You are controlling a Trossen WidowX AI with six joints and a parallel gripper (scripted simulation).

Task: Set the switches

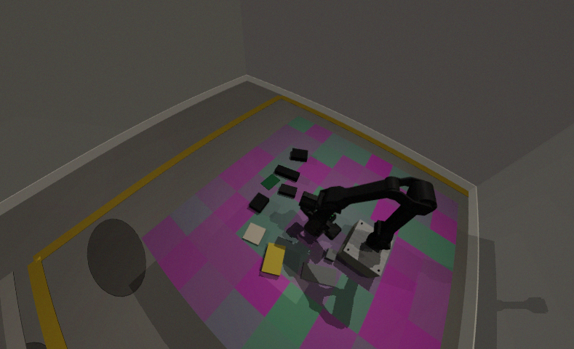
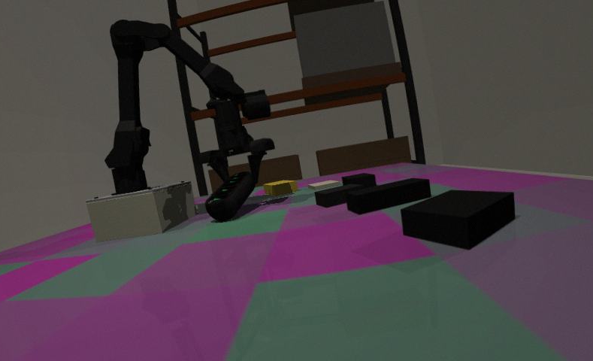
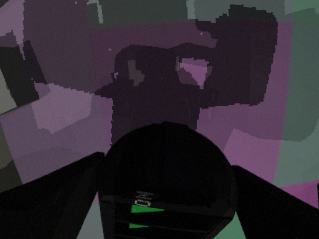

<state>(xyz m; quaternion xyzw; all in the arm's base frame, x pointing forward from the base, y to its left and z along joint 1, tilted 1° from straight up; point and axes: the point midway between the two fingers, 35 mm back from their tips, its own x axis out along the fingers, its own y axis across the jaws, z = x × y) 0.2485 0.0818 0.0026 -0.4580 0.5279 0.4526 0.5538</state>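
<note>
My gripper tip is now 130 mm past the small grey piece, 50 mm to the right of it and 50 mm above it. Also, from my gripper tip: yellow block 50 mm ahead, 220 mm to the left, 40 mm below; then grey plate 130 mm behind, 150 mm to the left, 60 mm below; then cream plate 200 mm ahead, 200 mm to the left, 50 mm below.
</note>
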